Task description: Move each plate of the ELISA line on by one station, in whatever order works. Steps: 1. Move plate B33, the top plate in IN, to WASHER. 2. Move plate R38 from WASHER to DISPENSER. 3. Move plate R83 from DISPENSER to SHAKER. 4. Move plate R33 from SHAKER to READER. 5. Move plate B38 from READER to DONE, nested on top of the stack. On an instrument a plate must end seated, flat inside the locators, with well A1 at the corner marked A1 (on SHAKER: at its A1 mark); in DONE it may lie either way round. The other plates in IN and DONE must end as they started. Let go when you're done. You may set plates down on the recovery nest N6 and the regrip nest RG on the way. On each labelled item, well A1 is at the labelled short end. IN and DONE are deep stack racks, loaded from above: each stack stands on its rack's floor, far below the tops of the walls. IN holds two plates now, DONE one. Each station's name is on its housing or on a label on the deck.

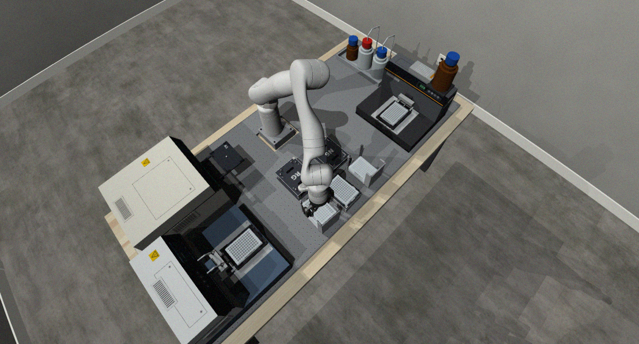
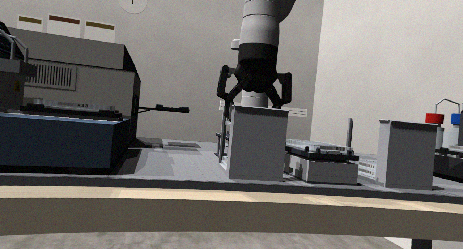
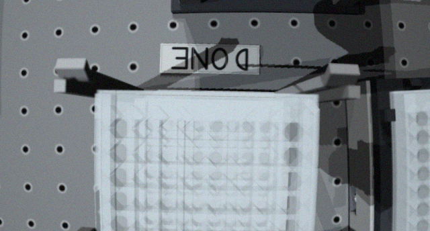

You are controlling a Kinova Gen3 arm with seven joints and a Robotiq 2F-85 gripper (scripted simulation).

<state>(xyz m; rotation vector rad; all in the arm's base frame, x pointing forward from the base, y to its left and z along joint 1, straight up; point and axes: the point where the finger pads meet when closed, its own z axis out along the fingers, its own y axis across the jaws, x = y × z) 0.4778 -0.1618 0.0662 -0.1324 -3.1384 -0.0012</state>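
Right now my hand is 140 mm to the right of the plate R33 and 40 mm above it. From my hand the other things lie so: RG nest (200 mm behind, 50 mm to the left, 50 mm below); then plate B38 (10 mm below); then plate B33 (300 mm to the left, 80 mm below).
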